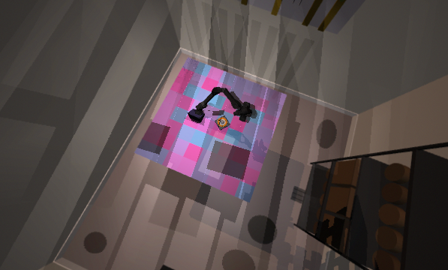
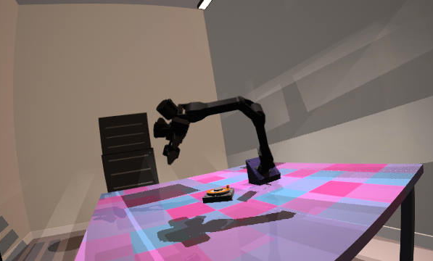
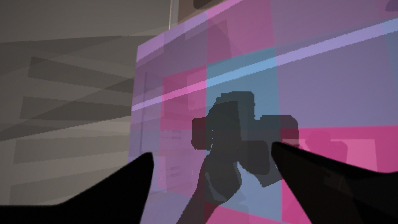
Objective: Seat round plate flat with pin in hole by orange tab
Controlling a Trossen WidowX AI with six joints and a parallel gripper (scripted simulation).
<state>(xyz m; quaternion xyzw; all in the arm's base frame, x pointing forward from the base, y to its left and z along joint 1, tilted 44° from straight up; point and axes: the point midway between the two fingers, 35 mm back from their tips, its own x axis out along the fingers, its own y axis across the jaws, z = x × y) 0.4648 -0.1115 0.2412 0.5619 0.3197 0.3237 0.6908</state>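
Right now my gripper tip is 26 cm past the round orange plate, 19 cm above it and 11 cm to the left of it. Also, from my gripper tip: dark square base 24 cm behind, 20 cm below, 12 cm to the right.
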